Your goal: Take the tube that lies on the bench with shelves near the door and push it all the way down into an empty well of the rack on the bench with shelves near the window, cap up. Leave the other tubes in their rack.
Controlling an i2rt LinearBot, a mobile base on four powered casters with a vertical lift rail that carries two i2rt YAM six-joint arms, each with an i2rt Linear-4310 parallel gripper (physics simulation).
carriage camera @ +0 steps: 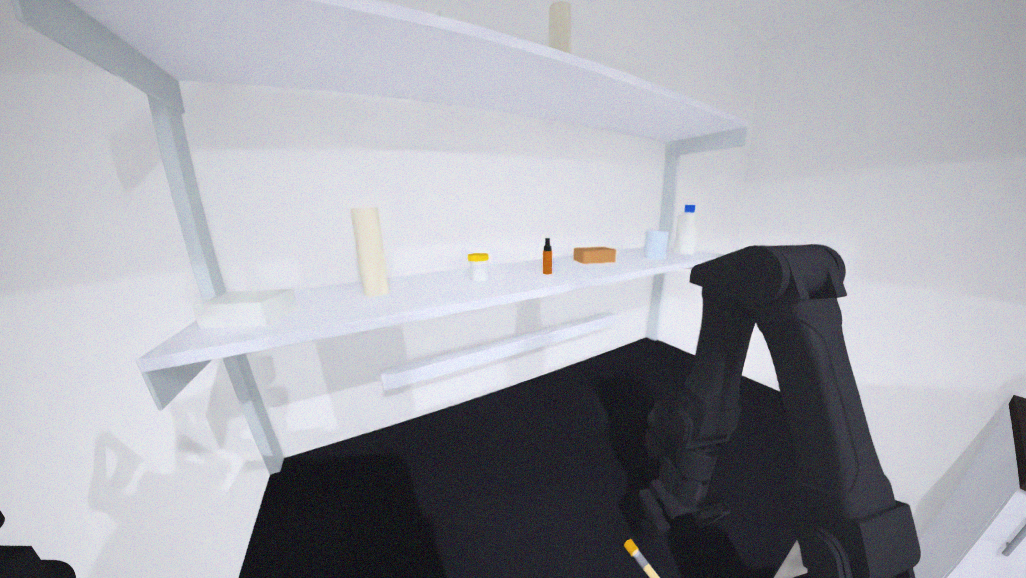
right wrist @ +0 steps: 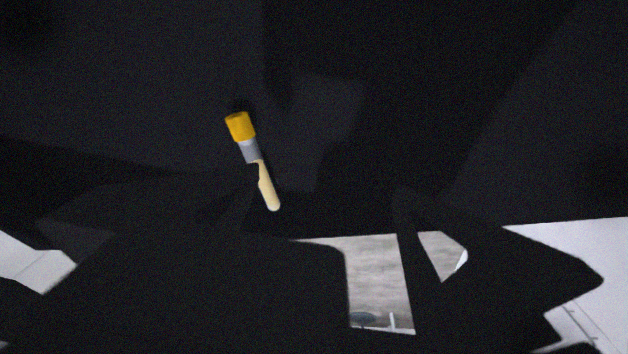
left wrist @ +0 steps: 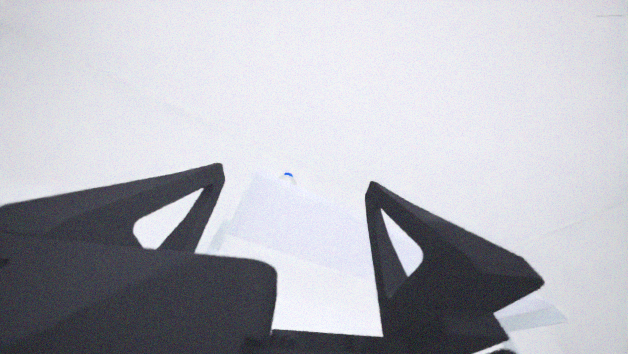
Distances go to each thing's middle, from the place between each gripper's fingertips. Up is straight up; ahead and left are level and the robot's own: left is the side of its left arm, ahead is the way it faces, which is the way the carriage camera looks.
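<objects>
My left gripper is 15 cm short of the yellow tube (right wrist: 239, 124), and it's 60 cm to the left of the tube and 64 cm above it.
As for my right hand, the tube is 60 mm to the left of that hand, 30 mm behind it and 40 mm below it.
</objects>
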